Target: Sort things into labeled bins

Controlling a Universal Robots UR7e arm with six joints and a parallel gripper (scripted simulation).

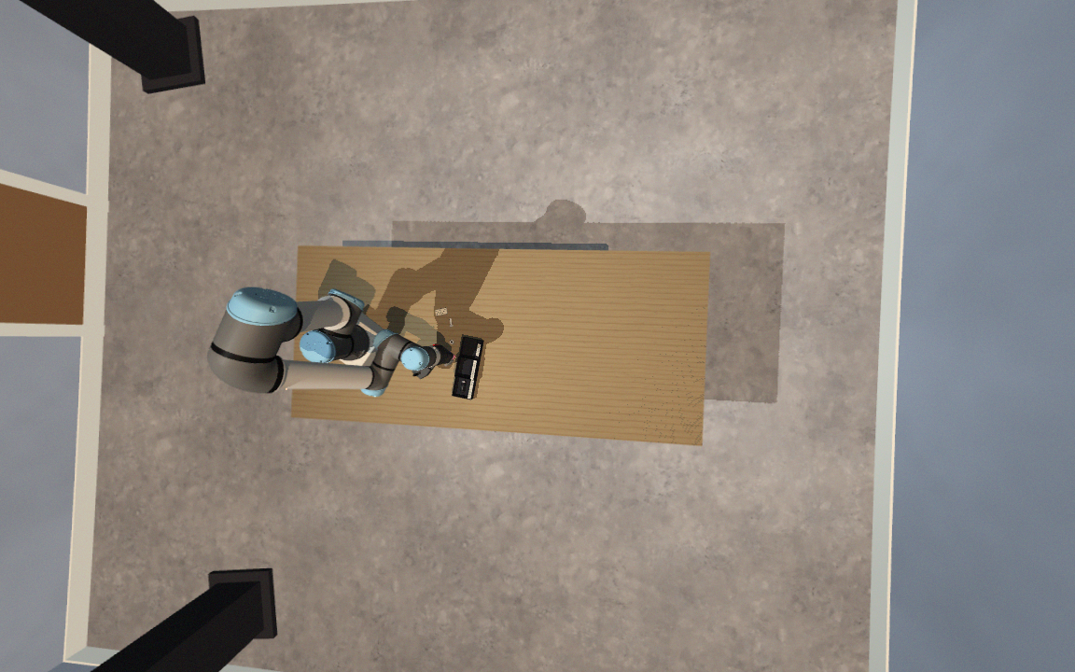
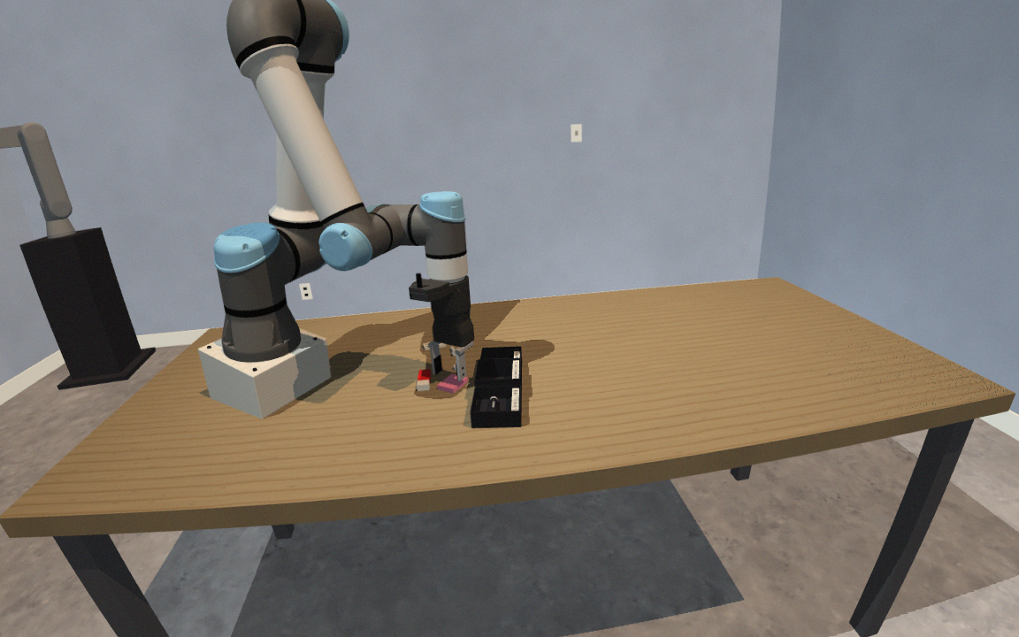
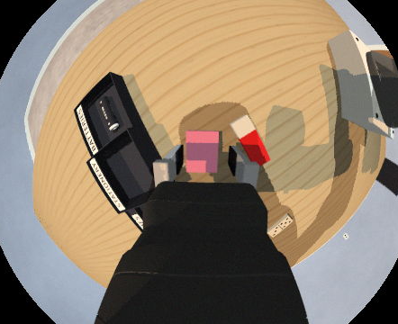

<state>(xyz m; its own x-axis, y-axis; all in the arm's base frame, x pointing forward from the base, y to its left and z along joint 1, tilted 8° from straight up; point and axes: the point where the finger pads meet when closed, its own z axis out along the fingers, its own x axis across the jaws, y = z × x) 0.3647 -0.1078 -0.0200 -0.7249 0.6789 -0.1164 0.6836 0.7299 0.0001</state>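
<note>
My gripper is now 4 cm above the pink eraser. Round my hand: red block (5 cm behind, 2 cm to the left, 3 cm below); then black bin tray (9 cm ahead, 5 cm to the right, 2 cm below); then hex nut (2 cm ahead, 6 cm to the left, 4 cm below).
</note>
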